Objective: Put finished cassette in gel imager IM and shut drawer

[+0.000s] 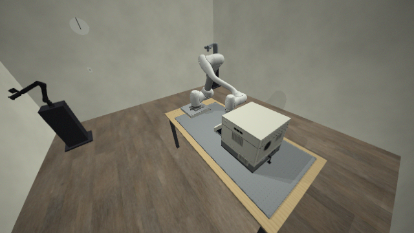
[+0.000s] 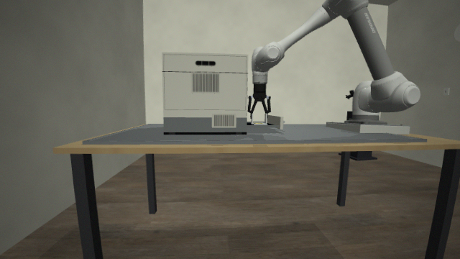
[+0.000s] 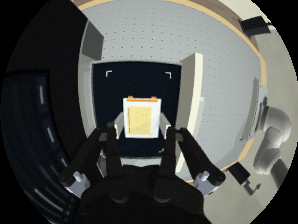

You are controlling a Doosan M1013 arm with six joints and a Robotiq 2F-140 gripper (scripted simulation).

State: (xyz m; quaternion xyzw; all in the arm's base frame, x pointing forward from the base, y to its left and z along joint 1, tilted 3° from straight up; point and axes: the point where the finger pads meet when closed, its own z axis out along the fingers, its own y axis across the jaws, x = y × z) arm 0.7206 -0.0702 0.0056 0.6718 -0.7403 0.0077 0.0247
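My gripper is now 2 cm above the cassette FINISHED and 1 cm to the left of it.
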